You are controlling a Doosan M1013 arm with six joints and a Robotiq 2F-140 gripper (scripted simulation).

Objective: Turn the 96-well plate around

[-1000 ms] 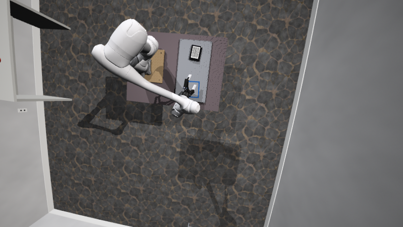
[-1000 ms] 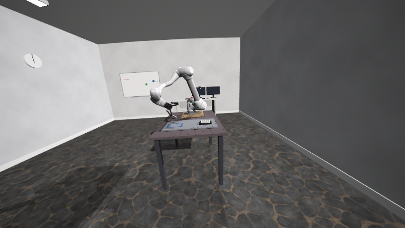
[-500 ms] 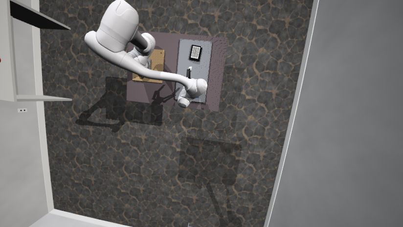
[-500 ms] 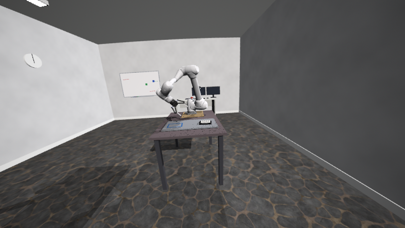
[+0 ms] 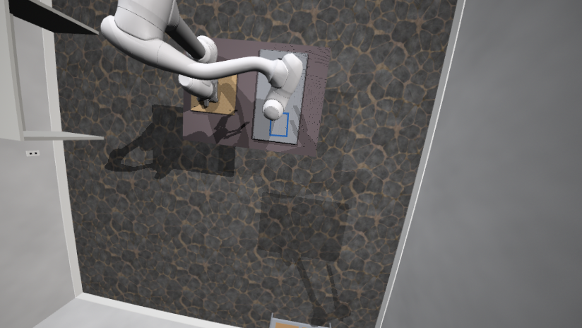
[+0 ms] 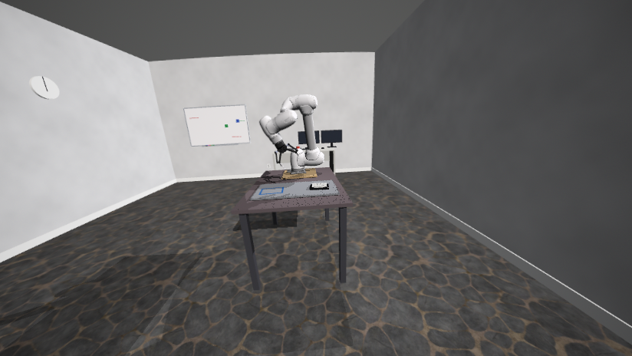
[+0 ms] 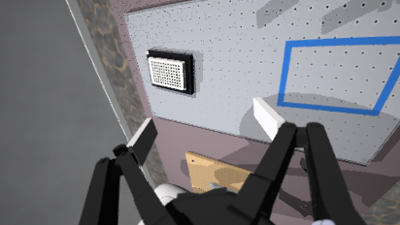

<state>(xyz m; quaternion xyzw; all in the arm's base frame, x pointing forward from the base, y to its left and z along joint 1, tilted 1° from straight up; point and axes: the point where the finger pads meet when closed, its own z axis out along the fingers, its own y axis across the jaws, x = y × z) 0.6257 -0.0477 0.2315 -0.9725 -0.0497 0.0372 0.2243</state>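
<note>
My hand is 220 mm to the right of the white 96-well plate and 210 mm above it. Round my hand: small white corner mark (60 mm ahead, 290 mm to the left, 220 mm below); black plate nest N1 (220 mm to the left, 220 mm below).
</note>
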